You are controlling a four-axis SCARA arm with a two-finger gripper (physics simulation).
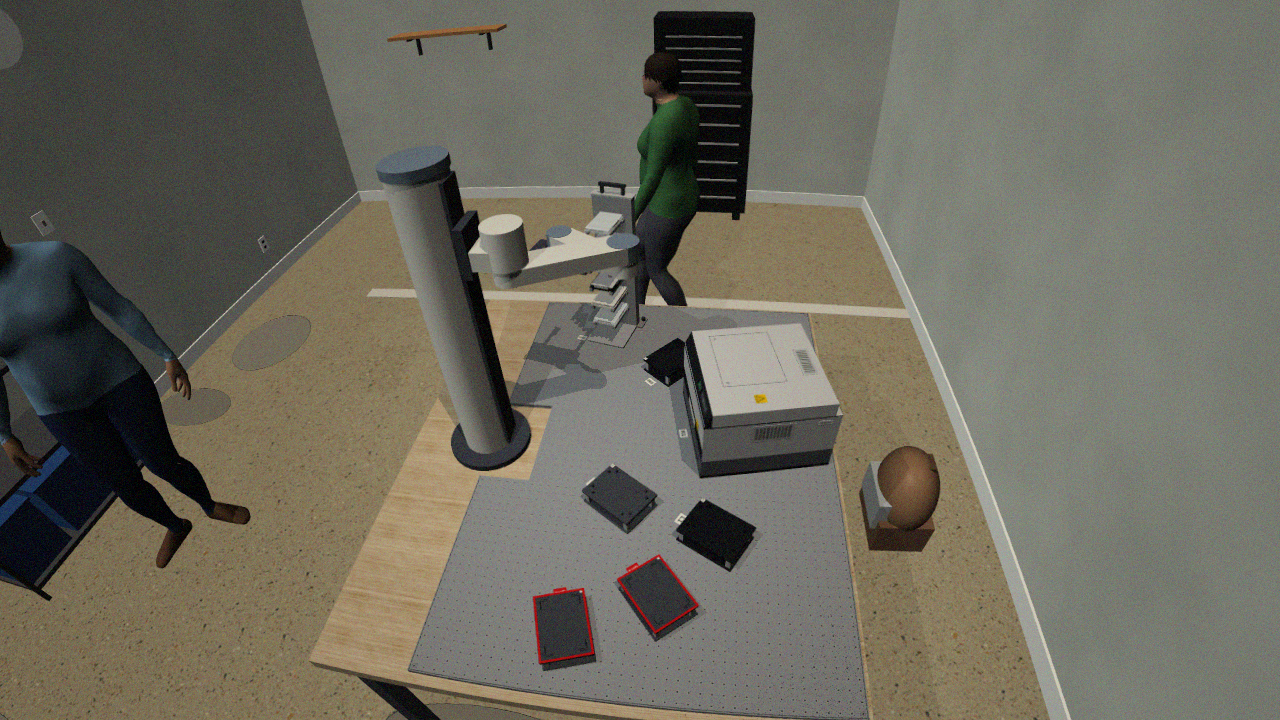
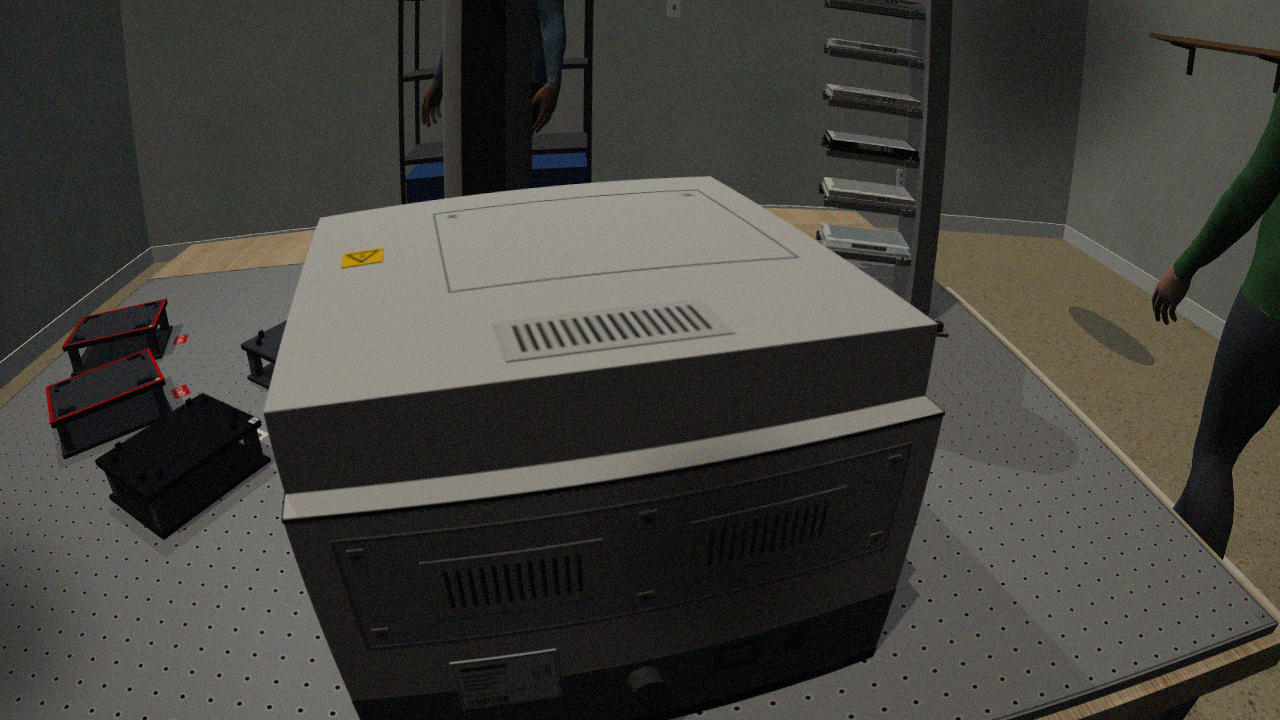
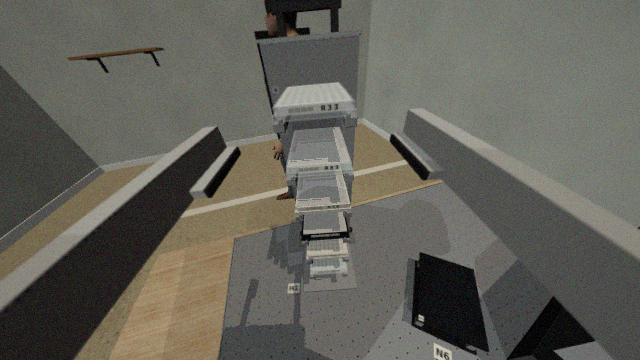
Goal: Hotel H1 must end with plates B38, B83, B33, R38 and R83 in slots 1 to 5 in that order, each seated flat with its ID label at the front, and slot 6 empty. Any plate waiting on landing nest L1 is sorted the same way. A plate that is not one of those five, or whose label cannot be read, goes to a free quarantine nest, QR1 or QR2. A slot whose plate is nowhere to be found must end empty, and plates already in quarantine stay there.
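Observation:
Hotel H1 (image 1: 604, 202) (image 2: 930, 161) (image 3: 310, 55) stands upright at the back of the table, with plates on several levels. The top plate (image 3: 315, 97) reads R33. The plate below it (image 3: 320, 150) has a blurred label, perhaps R83. A third light plate (image 3: 322, 190) and a black-fronted plate (image 2: 870, 145) (image 3: 325, 225) sit lower; two light plates (image 3: 327, 247) (image 3: 328, 266) are lowest. Their labels are unreadable. My gripper (image 3: 313, 132) is open and empty, its fingers apart in front of the hotel. Two red-rimmed nests (image 1: 562, 625) (image 1: 657, 592) stand at the table's front, no plate seen on them.
A black nest (image 1: 666, 360) (image 3: 447, 300) by label N6 stands right of the hotel, beside a large grey-white instrument (image 1: 760, 376) (image 2: 581, 241). Two dark nests (image 1: 619, 495) (image 1: 716, 532) stand mid-table. A person in green (image 1: 669, 152) is behind the hotel.

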